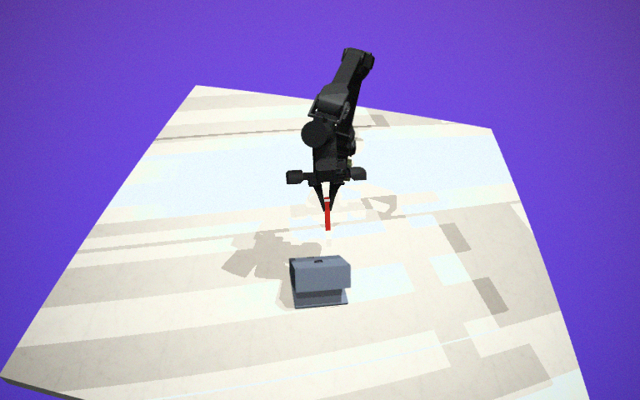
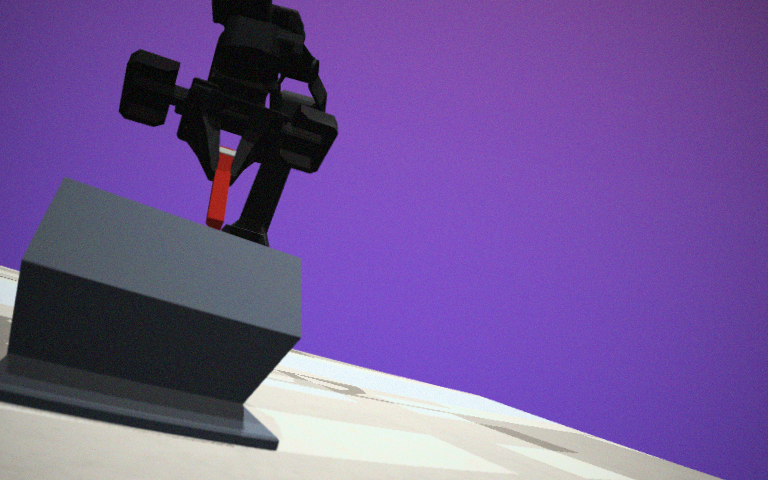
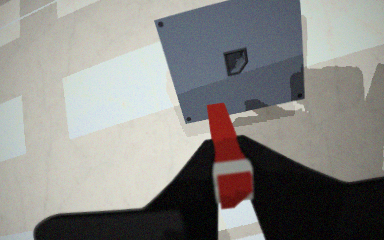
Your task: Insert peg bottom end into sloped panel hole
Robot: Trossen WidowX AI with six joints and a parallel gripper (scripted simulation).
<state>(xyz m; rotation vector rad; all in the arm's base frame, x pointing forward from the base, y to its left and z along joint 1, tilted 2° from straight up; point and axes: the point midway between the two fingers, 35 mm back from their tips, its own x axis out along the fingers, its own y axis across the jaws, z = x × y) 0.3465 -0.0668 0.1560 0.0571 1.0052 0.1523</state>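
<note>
Now: gripper tip 10 cm short of the grey sloped panel block, 1 cm to the left of it and 11 cm above it. The rest, counted from my gripper tip: red peg (1 cm behind, 1 cm above); flat grey base plate (12 cm ahead, 1 cm to the right, 15 cm below).
</note>
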